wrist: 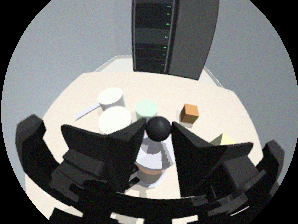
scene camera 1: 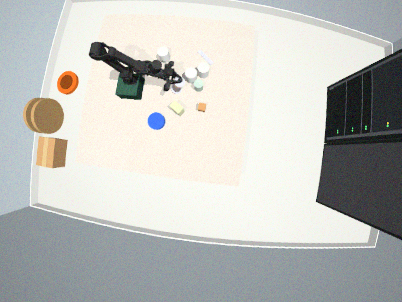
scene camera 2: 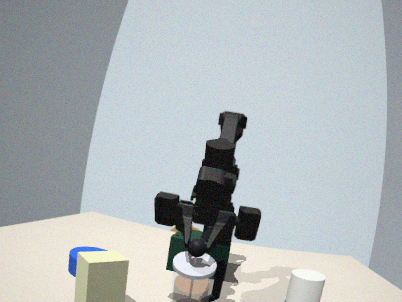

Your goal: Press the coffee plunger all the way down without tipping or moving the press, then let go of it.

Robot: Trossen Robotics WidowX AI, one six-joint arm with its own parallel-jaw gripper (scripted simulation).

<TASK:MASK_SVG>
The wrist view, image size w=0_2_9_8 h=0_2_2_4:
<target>my gripper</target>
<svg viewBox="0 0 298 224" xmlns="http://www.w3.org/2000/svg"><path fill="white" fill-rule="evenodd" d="M16 125L16 152L25 175L49 196L84 214L74 216L55 208L49 217L52 224L121 224L110 213L144 218L144 224L173 224L176 218L193 216L197 220L186 224L249 224L277 192L277 179L285 160L281 145L269 140L255 167L249 159L254 143L214 147L172 121L170 140L181 198L144 198L124 192L141 149L146 119L133 121L106 136L61 125L69 148L61 156L61 164L43 140L47 127L33 113Z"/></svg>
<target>coffee press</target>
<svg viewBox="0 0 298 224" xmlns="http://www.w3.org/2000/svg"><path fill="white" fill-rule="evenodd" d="M166 117L157 116L146 121L144 139L142 139L141 149L138 152L136 161L134 161L136 164L134 164L132 169L134 179L129 181L126 190L137 183L138 185L145 186L145 188L156 188L157 185L161 184L161 181L164 181L165 173L176 163L173 155L172 140L170 140L172 124L170 124Z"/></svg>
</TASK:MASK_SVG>
